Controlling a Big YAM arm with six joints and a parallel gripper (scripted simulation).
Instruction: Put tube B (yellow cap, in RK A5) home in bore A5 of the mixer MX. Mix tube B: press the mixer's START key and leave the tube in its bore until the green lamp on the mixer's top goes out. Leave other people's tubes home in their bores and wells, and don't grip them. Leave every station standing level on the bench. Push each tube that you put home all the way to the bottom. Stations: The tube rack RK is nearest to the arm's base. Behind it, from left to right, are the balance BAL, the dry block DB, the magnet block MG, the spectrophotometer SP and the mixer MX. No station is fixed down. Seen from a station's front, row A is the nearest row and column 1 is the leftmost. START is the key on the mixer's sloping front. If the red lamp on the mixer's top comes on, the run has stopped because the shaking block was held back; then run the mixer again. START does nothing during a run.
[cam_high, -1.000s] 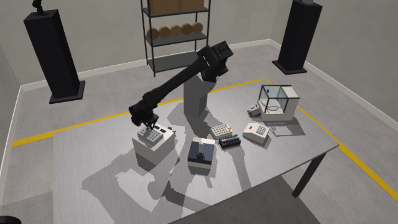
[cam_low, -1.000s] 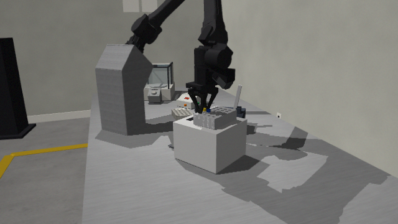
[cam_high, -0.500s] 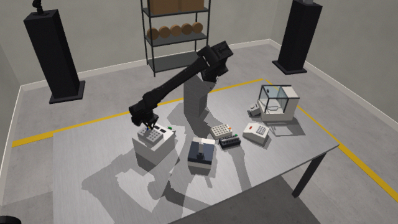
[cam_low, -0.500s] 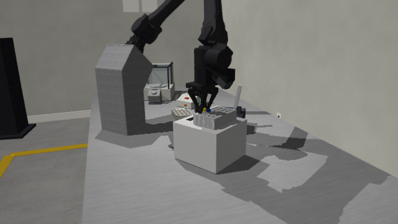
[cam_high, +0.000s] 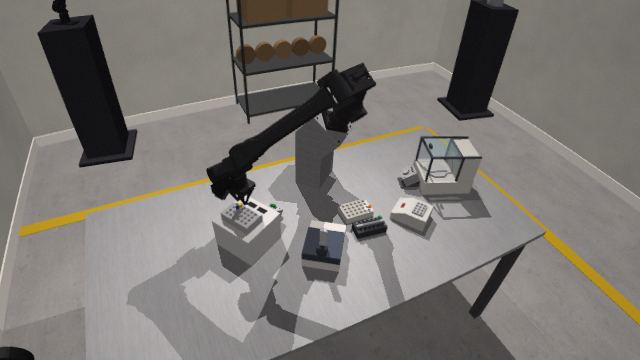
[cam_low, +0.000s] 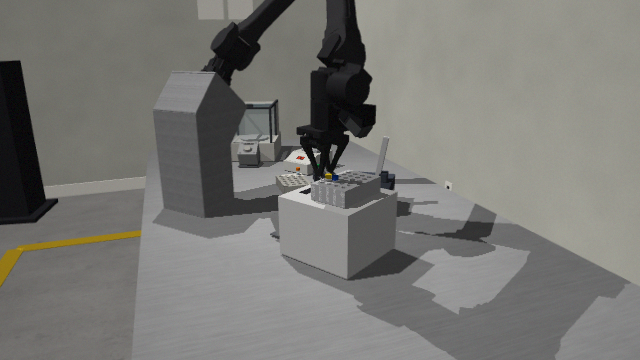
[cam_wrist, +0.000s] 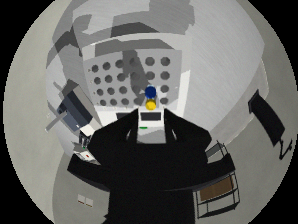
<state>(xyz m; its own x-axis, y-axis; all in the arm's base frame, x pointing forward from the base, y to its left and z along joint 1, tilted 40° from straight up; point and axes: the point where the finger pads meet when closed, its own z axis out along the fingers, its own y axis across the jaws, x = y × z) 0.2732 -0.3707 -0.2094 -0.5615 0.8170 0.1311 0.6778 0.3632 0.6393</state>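
Now: hand 40 mm short of the grey shaking block, 40 mm above it and 10 mm to the left of it. Also, from my hand: black magnet block (490 mm to the left, 170 mm below, 100 mm ahead); then green start key (130 mm to the left, 120 mm below, 70 mm behind); then tube rack RK (470 mm to the left, 170 mm below, 10 mm behind).
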